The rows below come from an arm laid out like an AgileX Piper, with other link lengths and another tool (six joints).
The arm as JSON. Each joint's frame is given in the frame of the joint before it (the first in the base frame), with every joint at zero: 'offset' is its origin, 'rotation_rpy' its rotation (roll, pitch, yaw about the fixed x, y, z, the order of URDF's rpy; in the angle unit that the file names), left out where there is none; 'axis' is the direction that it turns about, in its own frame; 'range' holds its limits. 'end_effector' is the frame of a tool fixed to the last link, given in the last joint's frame.
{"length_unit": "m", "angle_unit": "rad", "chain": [
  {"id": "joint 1", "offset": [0.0, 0.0, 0.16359], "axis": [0.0, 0.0, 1.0], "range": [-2.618, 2.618]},
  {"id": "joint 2", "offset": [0.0, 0.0, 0.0], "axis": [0.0, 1.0, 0.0], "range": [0.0, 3.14]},
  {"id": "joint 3", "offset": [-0.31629, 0.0, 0.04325], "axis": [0.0, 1.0, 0.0], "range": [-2.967, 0.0]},
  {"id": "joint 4", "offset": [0.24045, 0.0, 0.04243], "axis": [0.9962, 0.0, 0.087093], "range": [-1.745, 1.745]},
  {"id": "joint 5", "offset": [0.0, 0.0, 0.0], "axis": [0.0, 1.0, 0.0], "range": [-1.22, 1.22]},
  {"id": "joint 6", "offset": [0.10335, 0.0, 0.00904], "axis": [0.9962, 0.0, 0.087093], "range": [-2.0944, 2.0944]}
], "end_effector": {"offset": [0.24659, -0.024, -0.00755], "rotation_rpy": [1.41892, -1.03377, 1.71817]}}
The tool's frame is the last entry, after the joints.
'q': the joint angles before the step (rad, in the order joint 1, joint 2, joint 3, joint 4, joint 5, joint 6). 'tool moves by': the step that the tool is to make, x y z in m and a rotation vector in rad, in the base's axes. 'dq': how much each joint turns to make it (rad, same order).
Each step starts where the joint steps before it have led.
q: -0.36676, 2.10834, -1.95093, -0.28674, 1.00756, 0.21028
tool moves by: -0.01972, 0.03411, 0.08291, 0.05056, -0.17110, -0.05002
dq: 0.00000, -0.24368, 0.11946, 0.07594, -0.00489, 0.06145
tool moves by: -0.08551, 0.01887, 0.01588, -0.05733, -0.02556, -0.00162
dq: -0.00002, -0.33062, 0.42725, -0.07088, -0.13647, 0.04433
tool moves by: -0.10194, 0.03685, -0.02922, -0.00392, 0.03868, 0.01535
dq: 0.00003, -0.31541, 0.39181, -0.01753, -0.04392, -0.00179
